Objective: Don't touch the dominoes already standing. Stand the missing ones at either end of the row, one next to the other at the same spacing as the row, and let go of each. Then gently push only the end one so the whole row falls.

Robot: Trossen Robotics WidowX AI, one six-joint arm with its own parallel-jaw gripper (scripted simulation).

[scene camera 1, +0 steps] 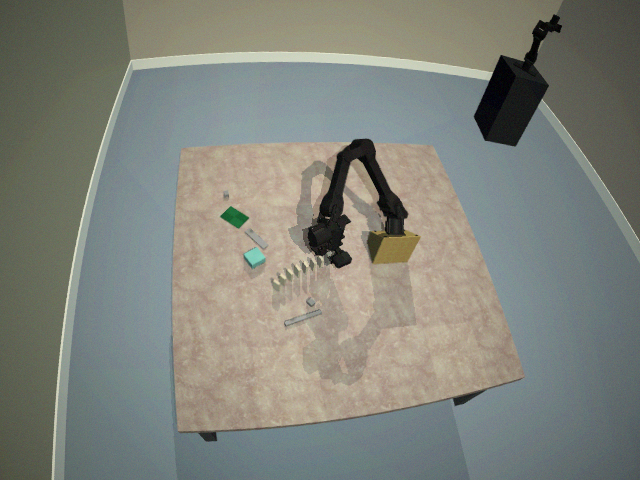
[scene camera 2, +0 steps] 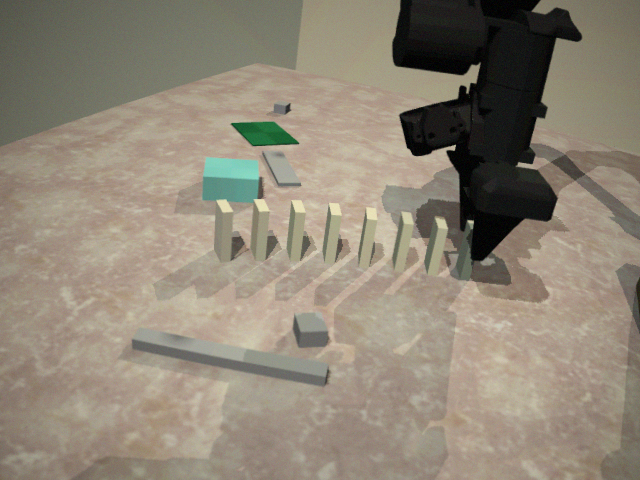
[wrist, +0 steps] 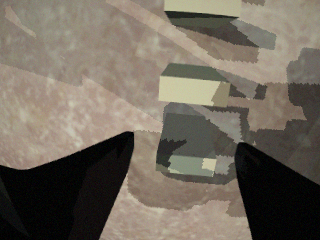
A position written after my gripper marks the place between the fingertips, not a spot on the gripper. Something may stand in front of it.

Note:
My gripper [scene camera 2: 470,245] is open and holds nothing. I also see a cream domino [wrist: 185,146], a cream domino [scene camera 2: 432,261], a teal block [scene camera 2: 236,180], a grey cube [scene camera 2: 310,330] and a green tile [scene camera 2: 257,133].
My gripper is seen too in the wrist view [wrist: 185,145]. The wrist view does not show the teal block: it is out of frame. The wrist view misses the green tile: it is out of frame.

